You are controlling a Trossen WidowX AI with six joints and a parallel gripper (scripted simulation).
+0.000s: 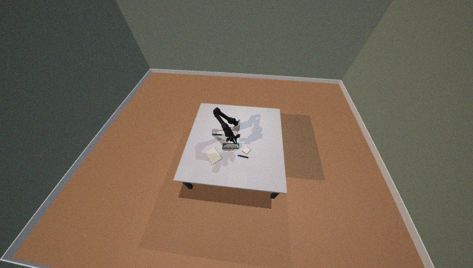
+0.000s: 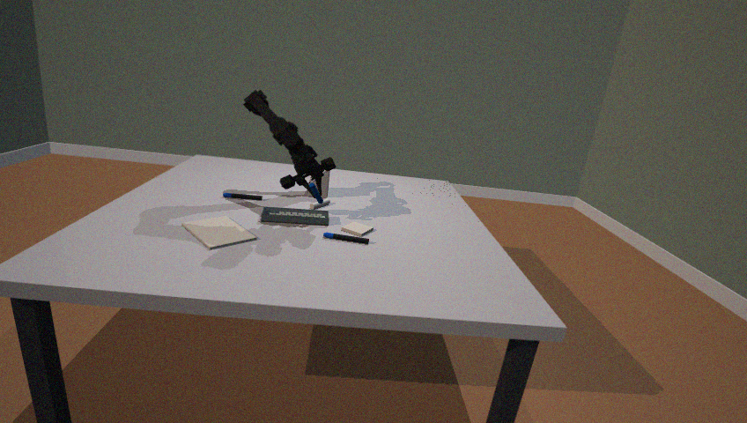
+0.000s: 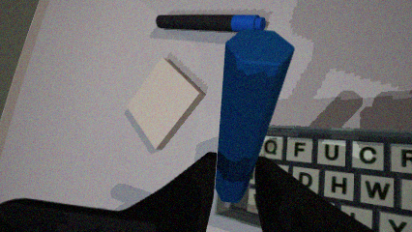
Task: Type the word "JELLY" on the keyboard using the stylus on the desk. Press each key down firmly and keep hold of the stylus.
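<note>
Now: the stylus 1 cm to the left of my gripper tip, 1 cm below it and 1 cm behind it. The rest, counted from my gripper tip: beige notepad (27 cm to the right, 16 cm ahead, 9 cm below); then white cylinder (16 cm behind, 8 cm below).
</note>
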